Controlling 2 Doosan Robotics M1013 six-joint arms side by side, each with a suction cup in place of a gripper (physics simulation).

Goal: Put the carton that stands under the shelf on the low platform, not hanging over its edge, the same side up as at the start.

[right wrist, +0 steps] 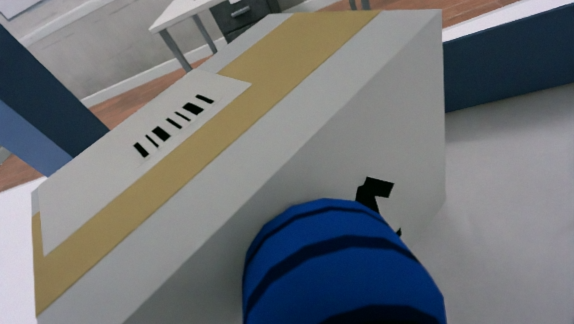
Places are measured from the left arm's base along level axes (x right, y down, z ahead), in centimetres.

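Where they show: right end effector, tool point: (pixel 327 261).
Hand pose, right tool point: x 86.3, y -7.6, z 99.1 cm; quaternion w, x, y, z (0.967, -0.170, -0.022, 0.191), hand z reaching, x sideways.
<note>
After its pixels a point has its place.
The carton (pixel 400 120) {x 89.5, y -8.0, z 103.2 cm} fills the middle of the right wrist view, close to the camera. It is pale grey, with tan tape and a barcode label on its top face. A piece of a black arrow mark shows on its near side face. My right gripper, a blue suction cup (pixel 327 220), is at that side face and covers part of the mark. Its lip is hidden behind its own body, so whether it holds the carton cannot be told. The carton's lower edge is largely hidden. The low platform does not show. My left gripper is not in view.
A dark blue shelf post (pixel 45 80) {x 69.8, y -11.7, z 113.8 cm} stands behind the carton at the left. A dark blue beam (pixel 510 65) {x 97.8, y -2.5, z 111.3 cm} runs behind it at the right, along the pale surface (pixel 515 175) {x 95.2, y 0.0, z 105.5 cm}. Farther back are a white desk (pixel 182 11) and a dark drawer unit (pixel 225 17).
</note>
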